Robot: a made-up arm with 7 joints.
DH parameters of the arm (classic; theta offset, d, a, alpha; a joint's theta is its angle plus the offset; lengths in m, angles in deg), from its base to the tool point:
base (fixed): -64.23 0 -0.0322 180
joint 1: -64.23 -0.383 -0.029 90
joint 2: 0 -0.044 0.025 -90
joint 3: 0 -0.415 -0.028 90
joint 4: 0 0.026 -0.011 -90
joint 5: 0 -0.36 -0.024 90
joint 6: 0 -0.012 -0.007 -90
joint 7: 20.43 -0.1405 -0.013 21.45
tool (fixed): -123.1 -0.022 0 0
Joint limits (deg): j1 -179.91..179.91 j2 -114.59..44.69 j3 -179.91..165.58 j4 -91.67..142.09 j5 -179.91..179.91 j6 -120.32..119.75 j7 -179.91..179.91
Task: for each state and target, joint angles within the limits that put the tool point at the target. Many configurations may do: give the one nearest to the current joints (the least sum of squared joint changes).
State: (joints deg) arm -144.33 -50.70 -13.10 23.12 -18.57 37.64 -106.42
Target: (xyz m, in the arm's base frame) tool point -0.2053 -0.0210 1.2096
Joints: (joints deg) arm -155.92 -5.75 -30.41 34.02 -22.99 28.46 -105.99
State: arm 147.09 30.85 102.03 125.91 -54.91 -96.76 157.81
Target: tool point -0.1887 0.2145 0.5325
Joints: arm 134.52 44.13 77.79 142.09 -96.93 -91.87 160.90
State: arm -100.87 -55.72 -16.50 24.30 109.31 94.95 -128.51
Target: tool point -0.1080 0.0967 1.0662
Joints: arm -107.39 -15.91 -42.68 64.21 98.57 84.69 -128.92
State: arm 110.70 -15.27 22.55 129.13 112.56 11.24 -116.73
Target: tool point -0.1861 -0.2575 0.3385
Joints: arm 104.30 12.73 16.40 140.42 113.29 5.22 -116.35
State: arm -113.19 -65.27 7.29 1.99 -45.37 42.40 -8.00
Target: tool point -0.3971 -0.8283 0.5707
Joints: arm -65.75 -77.38 8.46 -4.29 -46.76 26.19 -6.86
